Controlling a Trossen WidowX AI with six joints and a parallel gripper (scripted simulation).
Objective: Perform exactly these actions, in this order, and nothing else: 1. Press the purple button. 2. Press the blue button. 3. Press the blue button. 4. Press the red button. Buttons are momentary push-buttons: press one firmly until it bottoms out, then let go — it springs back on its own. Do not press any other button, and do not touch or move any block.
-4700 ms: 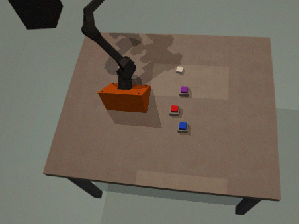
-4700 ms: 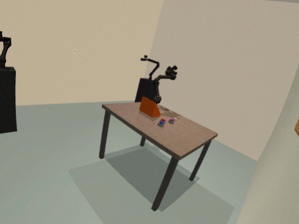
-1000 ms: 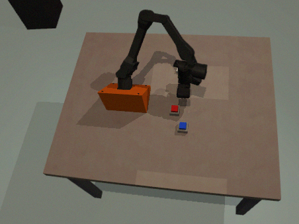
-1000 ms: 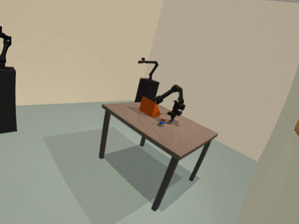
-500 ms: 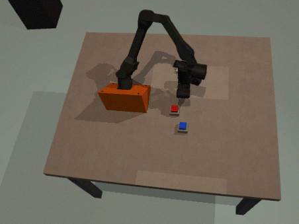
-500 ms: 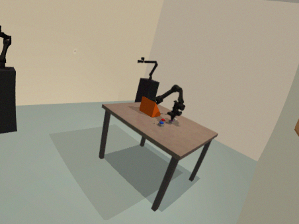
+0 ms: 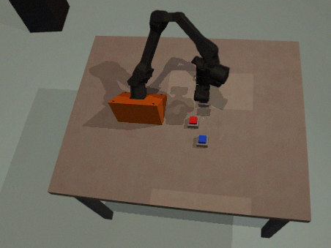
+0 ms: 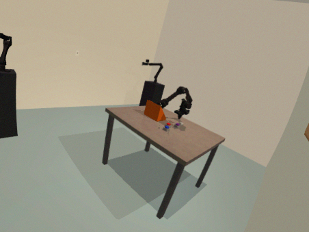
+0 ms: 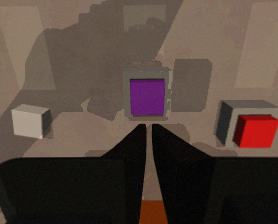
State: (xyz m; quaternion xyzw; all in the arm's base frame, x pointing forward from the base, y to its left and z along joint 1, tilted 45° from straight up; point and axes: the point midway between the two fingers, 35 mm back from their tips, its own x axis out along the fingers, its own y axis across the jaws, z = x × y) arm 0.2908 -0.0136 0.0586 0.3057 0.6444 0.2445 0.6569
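Right now my gripper tip is 60 mm above the purple button. The rest, counted from my gripper tip: red button 40 mm behind, 110 mm to the right, 60 mm below; then small pale object 20 mm behind, 140 mm to the left, 80 mm below; then blue button 200 mm to the right, 60 mm below.
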